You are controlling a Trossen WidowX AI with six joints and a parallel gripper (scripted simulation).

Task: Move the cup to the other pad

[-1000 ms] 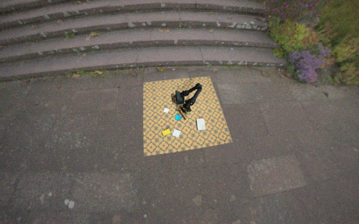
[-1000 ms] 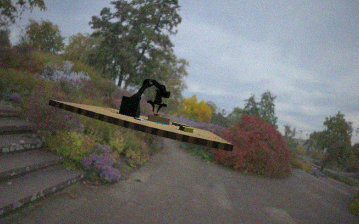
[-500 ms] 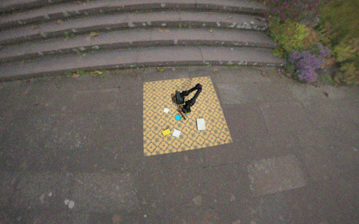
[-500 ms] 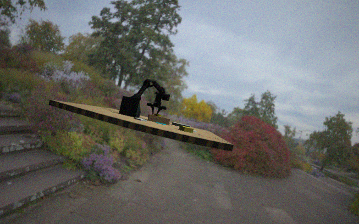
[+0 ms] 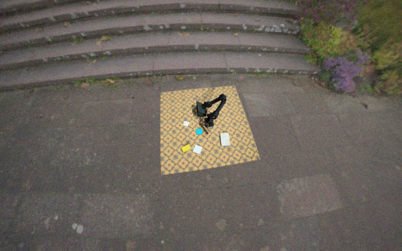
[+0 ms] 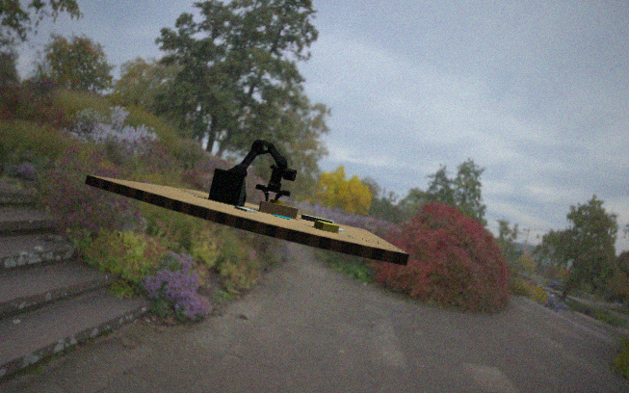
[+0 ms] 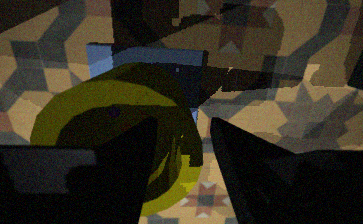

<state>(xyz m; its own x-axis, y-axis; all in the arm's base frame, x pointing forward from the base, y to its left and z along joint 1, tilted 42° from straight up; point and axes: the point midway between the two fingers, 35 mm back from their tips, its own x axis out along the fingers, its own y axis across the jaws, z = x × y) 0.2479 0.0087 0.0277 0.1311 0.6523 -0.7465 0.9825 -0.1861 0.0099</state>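
Right now the pale blue pad is 3 cm ahead of my gripper tip and 4 cm below it. Also, from my gripper tip: brown bar 5 cm ahead, 9 cm to the right, 2 cm below; then cyan pad 8 cm ahead, 18 cm to the right, 4 cm below; then yellow cup 3 cm ahead.
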